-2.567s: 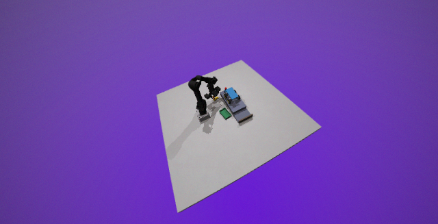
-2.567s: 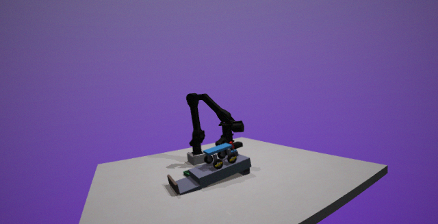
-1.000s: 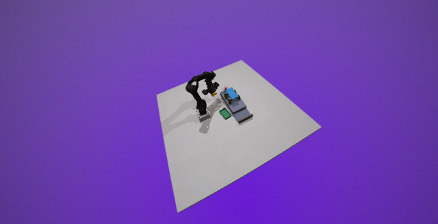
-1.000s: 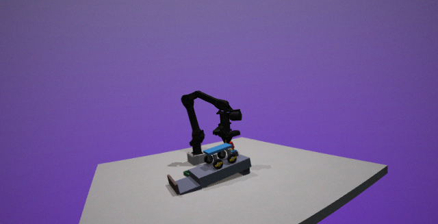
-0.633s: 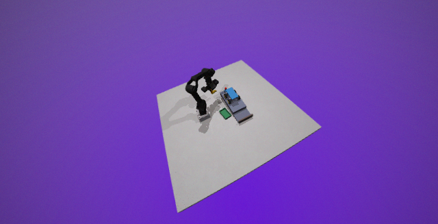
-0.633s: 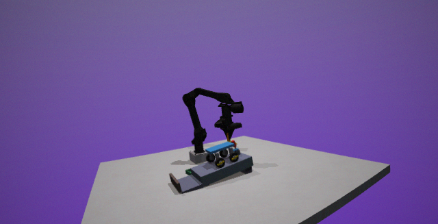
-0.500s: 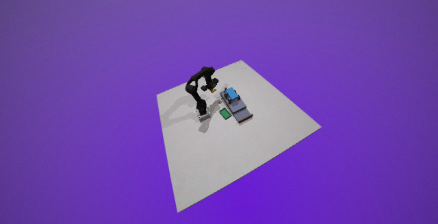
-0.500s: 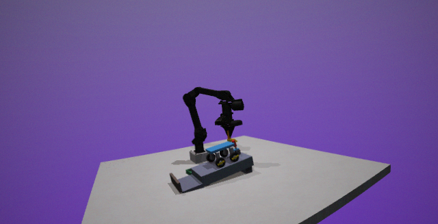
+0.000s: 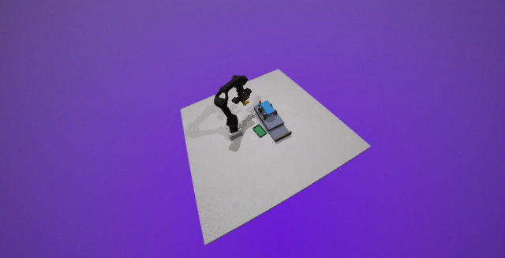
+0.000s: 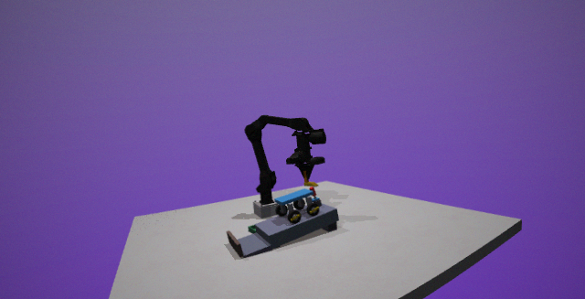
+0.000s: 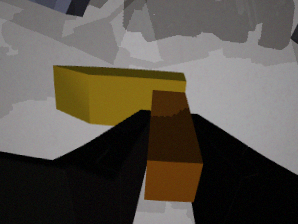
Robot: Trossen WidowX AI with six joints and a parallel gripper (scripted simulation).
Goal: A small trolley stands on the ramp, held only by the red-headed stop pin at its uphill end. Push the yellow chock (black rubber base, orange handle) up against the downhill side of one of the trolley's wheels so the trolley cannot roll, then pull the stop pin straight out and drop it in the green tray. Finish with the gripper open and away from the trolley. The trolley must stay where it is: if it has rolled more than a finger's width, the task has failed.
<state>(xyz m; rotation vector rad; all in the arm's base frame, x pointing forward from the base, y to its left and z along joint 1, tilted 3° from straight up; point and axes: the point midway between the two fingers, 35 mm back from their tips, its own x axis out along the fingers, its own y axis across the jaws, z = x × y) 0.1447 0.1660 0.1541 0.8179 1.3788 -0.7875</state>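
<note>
Now: gripper tip 2 cm short of the yellow chock, 1 cm to the right of it and 1 cm above it. Also, from my gripper tip: red-headed stop pin (14 cm ahead, 2 cm to the right, 5 cm below); then blue trolley (18 cm ahead, 11 cm to the right, 6 cm below); then brown lip (22 cm ahead, 37 cm to the right, 14 cm below).
</note>
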